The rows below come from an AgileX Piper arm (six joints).
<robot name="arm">
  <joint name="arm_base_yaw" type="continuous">
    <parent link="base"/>
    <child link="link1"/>
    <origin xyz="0 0 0.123"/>
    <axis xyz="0 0 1"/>
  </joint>
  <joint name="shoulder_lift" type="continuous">
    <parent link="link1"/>
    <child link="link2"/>
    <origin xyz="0 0 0"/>
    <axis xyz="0 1 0"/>
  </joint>
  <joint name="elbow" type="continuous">
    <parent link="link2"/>
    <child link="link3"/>
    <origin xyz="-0.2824 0 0.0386"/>
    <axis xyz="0 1 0"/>
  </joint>
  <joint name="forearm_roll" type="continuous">
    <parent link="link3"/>
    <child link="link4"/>
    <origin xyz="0.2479 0 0.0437"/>
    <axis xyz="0.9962 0 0.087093"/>
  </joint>
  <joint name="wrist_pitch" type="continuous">
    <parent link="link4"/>
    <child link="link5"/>
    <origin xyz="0 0 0"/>
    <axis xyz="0 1 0"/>
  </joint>
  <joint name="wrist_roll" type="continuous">
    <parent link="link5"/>
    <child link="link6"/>
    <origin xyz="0.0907 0 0.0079"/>
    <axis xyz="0.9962 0 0.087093"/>
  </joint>
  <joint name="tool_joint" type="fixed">
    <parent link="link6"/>
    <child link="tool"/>
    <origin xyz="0 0 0" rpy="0 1.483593 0"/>
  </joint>
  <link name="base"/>
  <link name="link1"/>
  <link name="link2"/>
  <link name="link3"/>
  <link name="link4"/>
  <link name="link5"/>
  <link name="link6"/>
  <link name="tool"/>
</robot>
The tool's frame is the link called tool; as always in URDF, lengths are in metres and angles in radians. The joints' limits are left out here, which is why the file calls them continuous.
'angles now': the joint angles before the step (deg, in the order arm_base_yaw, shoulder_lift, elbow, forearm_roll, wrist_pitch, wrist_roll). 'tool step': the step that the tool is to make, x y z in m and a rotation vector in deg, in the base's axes. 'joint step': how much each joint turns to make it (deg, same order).
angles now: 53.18 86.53 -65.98 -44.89 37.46 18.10
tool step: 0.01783 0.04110 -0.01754 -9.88 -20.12 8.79
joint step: 3.50 8.63 -0.95 -37.77 -2.82 18.52
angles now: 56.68 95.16 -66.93 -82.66 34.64 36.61
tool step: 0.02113 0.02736 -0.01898 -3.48 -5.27 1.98
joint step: -0.23 7.88 -4.66 -11.30 0.56 5.66
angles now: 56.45 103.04 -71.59 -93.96 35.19 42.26
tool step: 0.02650 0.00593 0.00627 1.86 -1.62 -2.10
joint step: -2.60 3.70 -6.16 -0.47 -0.34 0.02
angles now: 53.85 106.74 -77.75 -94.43 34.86 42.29
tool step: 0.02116 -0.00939 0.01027 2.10 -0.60 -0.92
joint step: -3.46 0.53 -2.82 -0.16 -2.67 -0.09
